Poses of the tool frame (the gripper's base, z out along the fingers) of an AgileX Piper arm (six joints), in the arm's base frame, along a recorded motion.
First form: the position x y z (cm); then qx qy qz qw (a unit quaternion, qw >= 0).
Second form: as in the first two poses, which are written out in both.
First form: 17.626, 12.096, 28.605, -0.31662, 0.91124, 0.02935, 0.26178
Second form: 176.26, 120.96, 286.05, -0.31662, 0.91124, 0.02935, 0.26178
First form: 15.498, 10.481, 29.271, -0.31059, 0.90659, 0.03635, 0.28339
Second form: 154.98, 104.81, 292.71, -0.31059, 0.90659, 0.03635, 0.28339
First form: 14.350, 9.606, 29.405, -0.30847, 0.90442, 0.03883, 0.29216
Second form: 143.50, 96.06, 294.05, -0.30847, 0.90442, 0.03883, 0.29216
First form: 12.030, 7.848, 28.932, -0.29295, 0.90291, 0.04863, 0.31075
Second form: 120.30, 78.48, 289.32, -0.29295, 0.90291, 0.04863, 0.31075
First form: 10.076, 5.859, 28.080, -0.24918, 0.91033, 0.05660, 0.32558
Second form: 100.76, 58.59, 280.80, -0.24918, 0.91033, 0.05660, 0.32558
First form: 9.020, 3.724, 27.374, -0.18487, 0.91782, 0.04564, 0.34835
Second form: 90.20, 37.24, 273.74, -0.18487, 0.91782, 0.04564, 0.34835
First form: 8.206, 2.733, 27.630, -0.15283, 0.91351, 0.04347, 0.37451
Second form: 82.06, 27.33, 276.30, -0.15283, 0.91351, 0.04347, 0.37451
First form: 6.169, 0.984, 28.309, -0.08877, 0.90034, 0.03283, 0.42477
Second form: 61.69, 9.84, 283.09, -0.08877, 0.90034, 0.03283, 0.42477
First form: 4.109, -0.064, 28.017, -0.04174, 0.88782, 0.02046, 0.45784
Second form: 41.09, -0.64, 280.17, -0.04174, 0.88782, 0.02046, 0.45784
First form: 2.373, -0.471, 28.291, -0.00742, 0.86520, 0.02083, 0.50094
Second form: 23.73, -4.71, 282.91, -0.00742, 0.86520, 0.02083, 0.50094
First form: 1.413, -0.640, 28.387, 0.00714, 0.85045, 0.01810, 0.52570
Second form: 14.13, -6.40, 283.87, 0.00714, 0.85045, 0.01810, 0.52570
